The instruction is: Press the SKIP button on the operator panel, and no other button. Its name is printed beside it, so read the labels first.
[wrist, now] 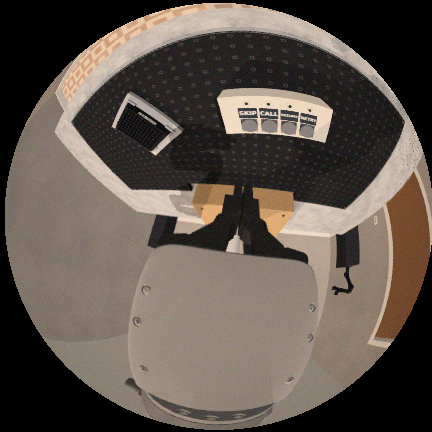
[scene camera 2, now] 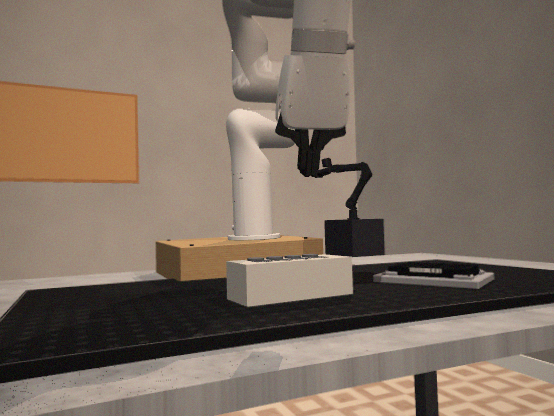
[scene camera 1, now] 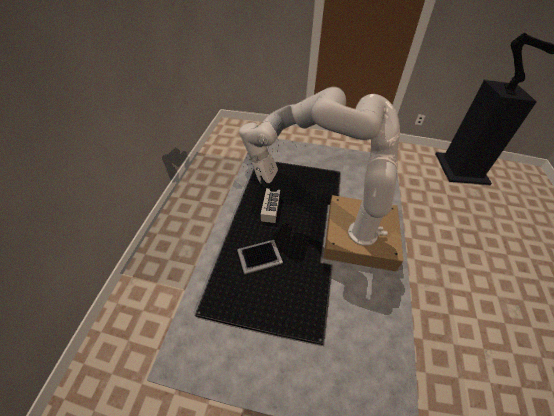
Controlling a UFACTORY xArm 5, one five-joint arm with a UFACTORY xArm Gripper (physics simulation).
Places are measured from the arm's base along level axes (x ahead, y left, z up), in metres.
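Pixels of known places: gripper, between the fingertips: point(wrist: 240, 194) point(scene camera 2: 307, 174) point(scene camera 1: 274, 190); arm's base, origin of its link: point(scene camera 2: 253, 238) point(scene camera 1: 362, 233).
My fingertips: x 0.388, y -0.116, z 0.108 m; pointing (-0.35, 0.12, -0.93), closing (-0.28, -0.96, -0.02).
For each thing: its middle in the pictures, then the offset to it from my fingertips. Level surfaces: height alone.
- operator panel, middle of its body: point(scene camera 2: 290, 276) point(wrist: 276, 110) point(scene camera 1: 270, 205) 0.020 m ahead, 0.050 m right, 0.149 m down
- grey SKIP button, middle of its body: point(wrist: 249, 124) 0.005 m ahead, 0.004 m right, 0.125 m down
- CALL button, middle of its body: point(wrist: 268, 125) 0.003 m ahead, 0.033 m right, 0.125 m down
- black mat, height of its surface: 0.177 m down
The operator panel point(scene camera 1: 269, 217) point(scene camera 2: 300, 282) point(wrist: 270, 96) is a cream box on the black mat. In the wrist view its labels read SKIP, CALL, RESUME (small and blurred) and RETRY, left to right. The grey SKIP button point(wrist: 249, 125) is the leftmost, beside the CALL button point(wrist: 269, 125). The small lamps above the labels are dark. My gripper point(scene camera 2: 310, 175) point(wrist: 240, 194) is shut and empty, pointing down. In the second scene view it hangs well above the panel, touching no button. In the first scene view the fingertips are hard to make out.
A light-framed tray with a dark inside point(scene camera 1: 241, 260) point(scene camera 2: 430, 282) point(wrist: 165, 145) lies on the black mat point(scene camera 1: 280, 310) point(scene camera 2: 125, 320) point(wrist: 200, 60) to one side of the panel. The wooden base block point(scene camera 1: 345, 252) point(scene camera 2: 210, 260) carries the arm behind the mat. A dark pedestal point(scene camera 1: 475, 135) point(scene camera 2: 355, 237) stands farther off.
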